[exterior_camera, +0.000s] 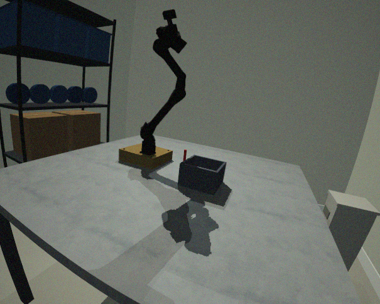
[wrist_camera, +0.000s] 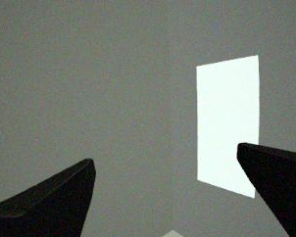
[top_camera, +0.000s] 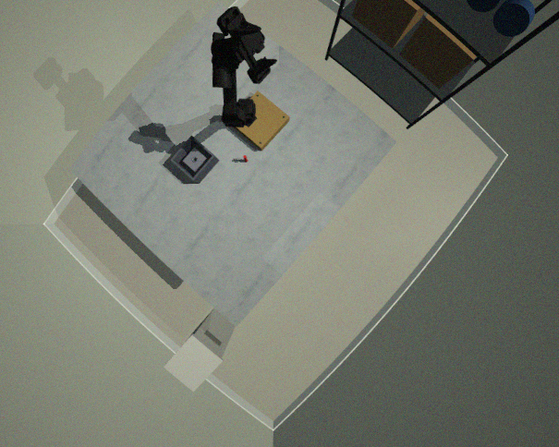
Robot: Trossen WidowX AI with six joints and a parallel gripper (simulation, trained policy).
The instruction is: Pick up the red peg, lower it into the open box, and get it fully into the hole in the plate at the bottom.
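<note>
Right now the red peg is 72 cm below my gripper tip, 16 cm ahead of it and 5 cm to the right of it. Also, from my gripper tip: light plate 72 cm below, 33 cm ahead, 24 cm to the right; then dark box 74 cm below, 33 cm ahead, 24 cm to the right.
</note>
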